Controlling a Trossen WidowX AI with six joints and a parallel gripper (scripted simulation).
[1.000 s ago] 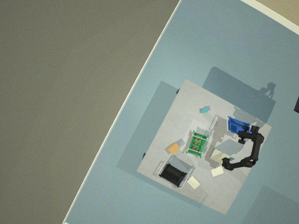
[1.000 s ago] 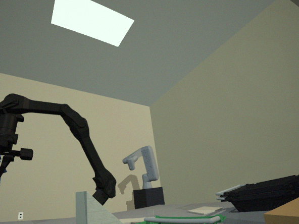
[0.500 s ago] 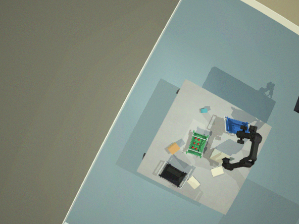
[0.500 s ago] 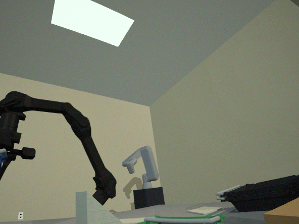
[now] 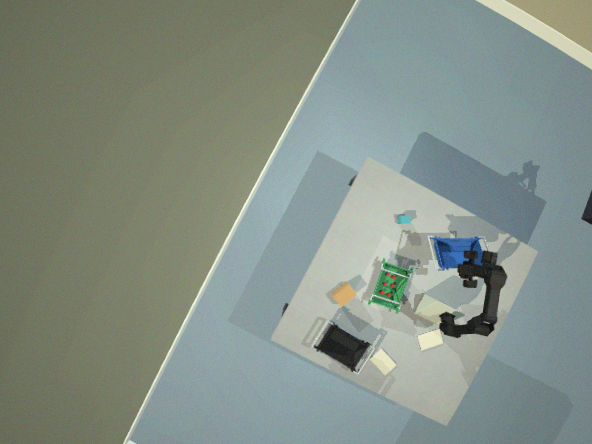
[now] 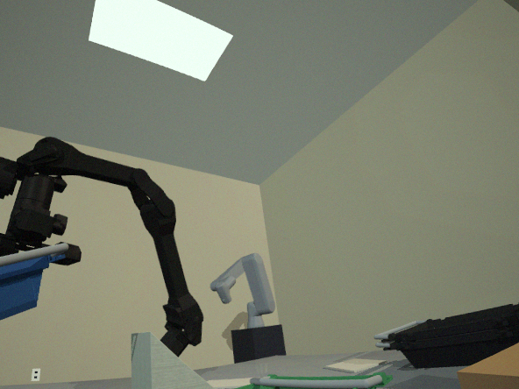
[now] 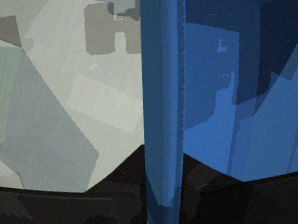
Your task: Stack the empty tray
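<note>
Right now the blue tray is 30 mm ahead of my gripper tip and 70 mm to the right of it. Round my gripper tip: orange block (470 mm ahead, 430 mm to the left, 160 mm below); then cyan block (320 mm ahead, 140 mm to the right, 170 mm below).
</note>
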